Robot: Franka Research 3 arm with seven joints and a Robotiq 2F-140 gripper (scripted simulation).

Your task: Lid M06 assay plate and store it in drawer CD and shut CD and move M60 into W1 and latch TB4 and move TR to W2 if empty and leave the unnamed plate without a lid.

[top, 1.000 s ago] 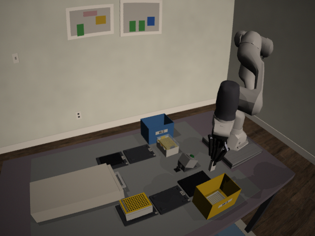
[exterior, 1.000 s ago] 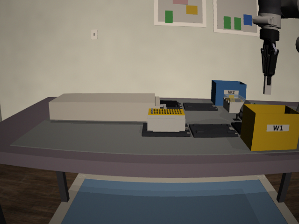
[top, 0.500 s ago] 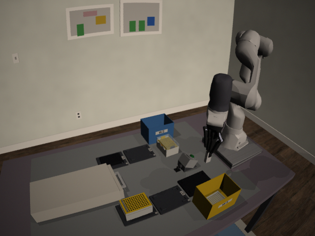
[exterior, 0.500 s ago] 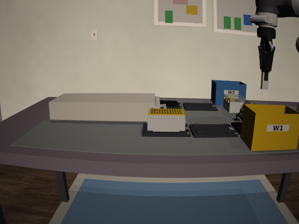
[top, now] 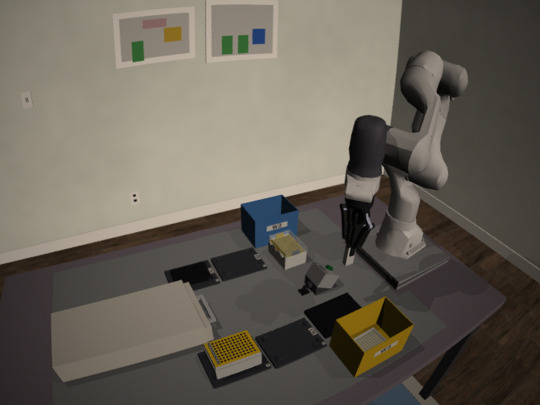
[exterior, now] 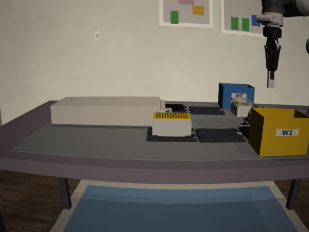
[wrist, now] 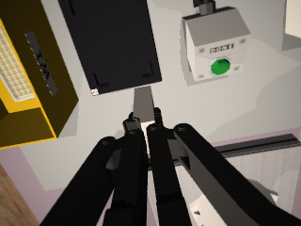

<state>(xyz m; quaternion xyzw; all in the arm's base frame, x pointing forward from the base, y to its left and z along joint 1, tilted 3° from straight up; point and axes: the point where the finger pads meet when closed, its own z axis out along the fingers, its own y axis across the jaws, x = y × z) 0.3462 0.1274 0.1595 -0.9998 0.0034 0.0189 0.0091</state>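
Right now the green key DONE is 20 mm behind my hand, 100 mm to the right of it and 140 mm below it. The rest, counted from my hand: black nest: 30 mm ahead, 40 mm to the left, 200 mm below; yellow bin W1: 30 mm ahead, 190 mm to the left, 170 mm below; tip box TB4: 40 mm ahead, 290 mm to the right, 160 mm below.
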